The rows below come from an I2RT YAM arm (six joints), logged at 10 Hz.
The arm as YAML. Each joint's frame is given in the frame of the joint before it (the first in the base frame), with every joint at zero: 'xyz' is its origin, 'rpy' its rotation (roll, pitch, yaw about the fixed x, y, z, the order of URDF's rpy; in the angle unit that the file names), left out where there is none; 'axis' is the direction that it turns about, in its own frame. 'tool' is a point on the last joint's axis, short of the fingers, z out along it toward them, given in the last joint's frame.
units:
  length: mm
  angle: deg
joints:
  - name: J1
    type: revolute
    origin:
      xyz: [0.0, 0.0, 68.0]
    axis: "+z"
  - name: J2
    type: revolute
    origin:
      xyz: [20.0, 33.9, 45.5]
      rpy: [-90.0, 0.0, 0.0]
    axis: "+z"
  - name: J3
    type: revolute
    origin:
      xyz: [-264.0, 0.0, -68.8]
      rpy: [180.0, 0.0, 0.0]
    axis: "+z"
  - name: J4
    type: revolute
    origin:
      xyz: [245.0, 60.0, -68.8]
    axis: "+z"
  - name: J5
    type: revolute
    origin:
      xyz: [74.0, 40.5, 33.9]
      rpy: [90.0, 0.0, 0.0]
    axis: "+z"
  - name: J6
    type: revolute
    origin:
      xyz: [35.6, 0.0, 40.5]
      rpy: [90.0, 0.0, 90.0]
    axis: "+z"
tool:
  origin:
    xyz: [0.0, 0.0, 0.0]
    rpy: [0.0, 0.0, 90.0]
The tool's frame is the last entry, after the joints.
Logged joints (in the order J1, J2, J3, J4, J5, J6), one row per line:
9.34, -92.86, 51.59, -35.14, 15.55, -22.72
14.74, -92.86, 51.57, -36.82, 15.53, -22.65
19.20, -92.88, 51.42, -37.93, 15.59, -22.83
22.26, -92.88, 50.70, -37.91, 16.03, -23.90
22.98, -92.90, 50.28, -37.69, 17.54, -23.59
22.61, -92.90, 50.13, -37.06, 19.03, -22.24
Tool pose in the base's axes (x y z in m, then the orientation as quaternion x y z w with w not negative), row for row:
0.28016, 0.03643, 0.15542, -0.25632, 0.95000, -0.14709, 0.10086
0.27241, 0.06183, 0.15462, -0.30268, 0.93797, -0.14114, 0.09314
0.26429, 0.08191, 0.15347, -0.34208, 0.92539, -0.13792, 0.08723
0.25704, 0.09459, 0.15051, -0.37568, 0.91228, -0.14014, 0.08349
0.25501, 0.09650, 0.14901, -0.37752, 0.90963, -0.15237, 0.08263
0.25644, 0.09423, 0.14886, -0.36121, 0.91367, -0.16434, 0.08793
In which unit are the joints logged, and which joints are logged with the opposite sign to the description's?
The joints are logged in degrees. Opposite sign: J2.
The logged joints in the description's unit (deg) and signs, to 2 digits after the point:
9.34, 92.86, 51.59, -35.14, 15.55, -22.72
14.74, 92.86, 51.57, -36.82, 15.53, -22.65
19.20, 92.88, 51.42, -37.93, 15.59, -22.83
22.26, 92.88, 50.70, -37.91, 16.03, -23.90
22.98, 92.90, 50.28, -37.69, 17.54, -23.59
22.61, 92.90, 50.13, -37.06, 19.03, -22.24

